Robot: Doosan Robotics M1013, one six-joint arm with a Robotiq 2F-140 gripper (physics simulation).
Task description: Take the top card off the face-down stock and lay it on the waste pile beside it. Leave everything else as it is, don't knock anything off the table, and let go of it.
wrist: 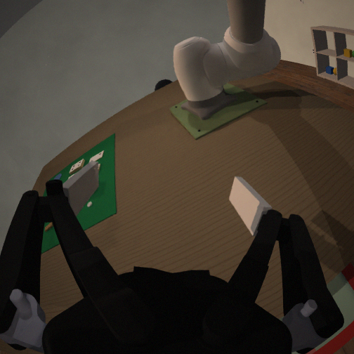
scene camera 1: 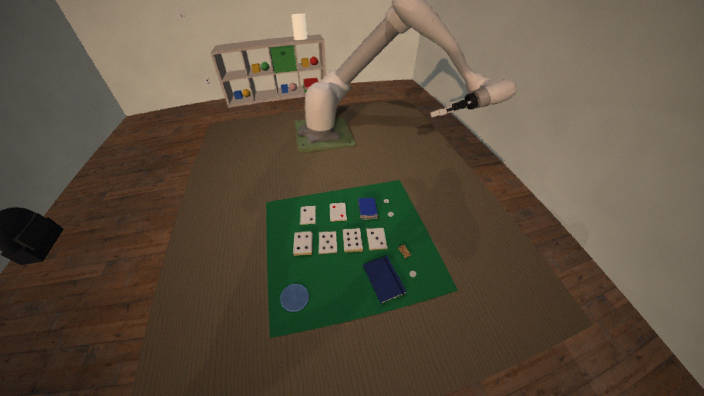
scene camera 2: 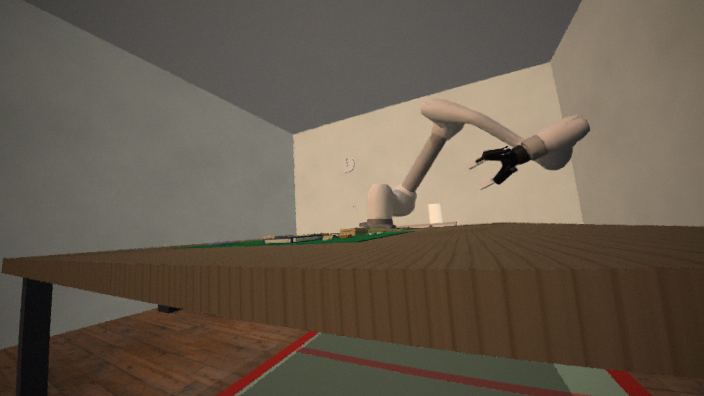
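Observation:
The face-down stock is a blue-backed stack near the back right of the green mat. Beside it on the left lies a face-up card with two red spots, the nearest face-up pile to the stock. Farther left lies a card with two black spots. My gripper is open and empty, high above the table and well away from the mat, to the right of the arm's base in the first scene view. In the wrist view a fingertip hides part of the mat.
In front of the stock is a row of face-up piles. A dark blue box or book, a blue disc, a small brown item and small white discs lie on the mat. A shelf unit stands behind the table.

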